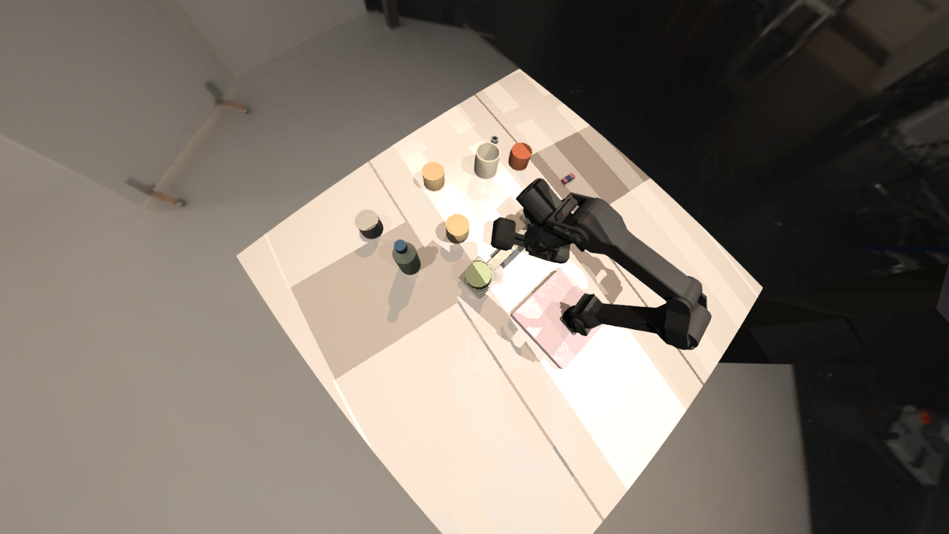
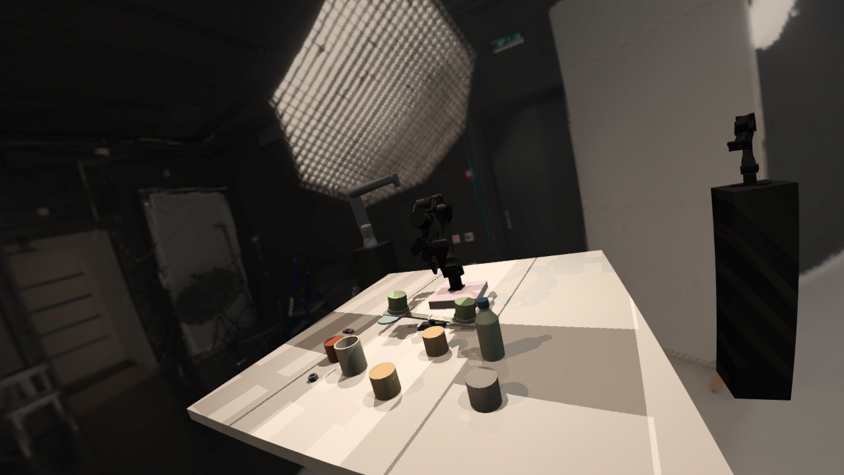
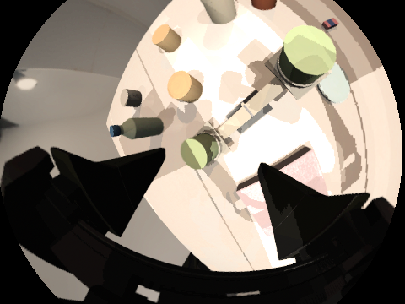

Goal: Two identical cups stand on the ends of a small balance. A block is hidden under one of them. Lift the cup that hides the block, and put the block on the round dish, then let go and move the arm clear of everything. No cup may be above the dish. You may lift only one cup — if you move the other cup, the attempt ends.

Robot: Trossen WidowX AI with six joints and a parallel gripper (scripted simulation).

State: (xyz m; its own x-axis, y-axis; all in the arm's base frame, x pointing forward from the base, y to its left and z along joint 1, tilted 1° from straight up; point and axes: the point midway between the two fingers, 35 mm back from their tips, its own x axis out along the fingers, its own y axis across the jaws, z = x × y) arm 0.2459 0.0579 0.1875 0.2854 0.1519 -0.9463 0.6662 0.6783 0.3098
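My gripper tip is 20 mm short of the pale green block, 70 mm to the right of it and 150 mm above it. The rest, counted from my gripper tip: bottle with blue cap: 190 mm ahead, 210 mm to the left, 80 mm below; then pale blue round dish: 20 mm behind, 290 mm to the right, 190 mm below; then grey mug: 310 mm ahead, 200 mm to the right, 150 mm below.
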